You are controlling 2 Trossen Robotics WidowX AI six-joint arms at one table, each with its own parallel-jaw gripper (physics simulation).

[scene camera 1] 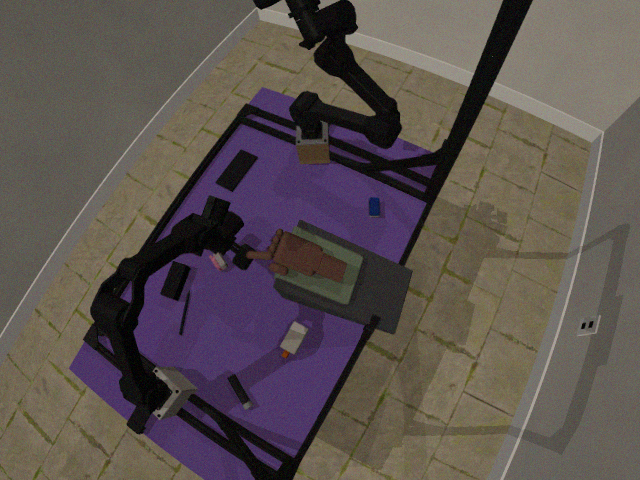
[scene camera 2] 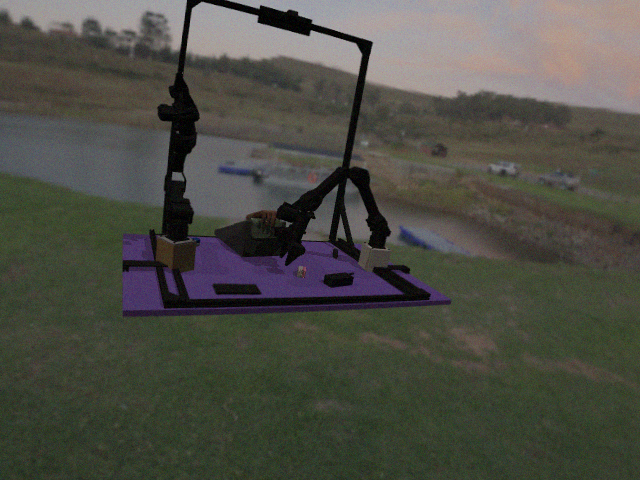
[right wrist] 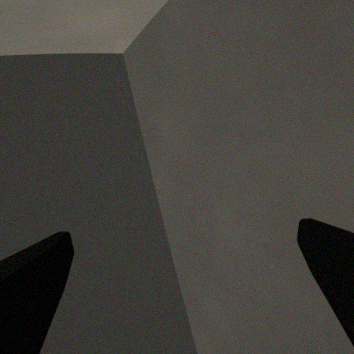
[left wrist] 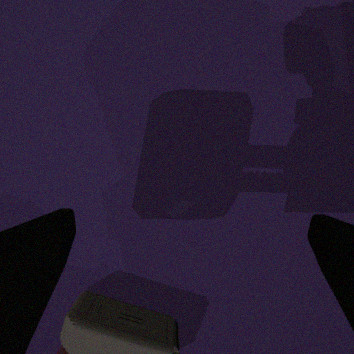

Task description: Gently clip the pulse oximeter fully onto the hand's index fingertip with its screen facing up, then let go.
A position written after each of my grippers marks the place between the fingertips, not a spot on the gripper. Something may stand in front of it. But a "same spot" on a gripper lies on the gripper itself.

My left gripper shows in scene camera 1, in scene camera 2 and in the left wrist view (194, 223); in the right wrist view it is out of frame. One and the same spot on my left gripper: (scene camera 1: 232, 224) is (scene camera 2: 281, 227).
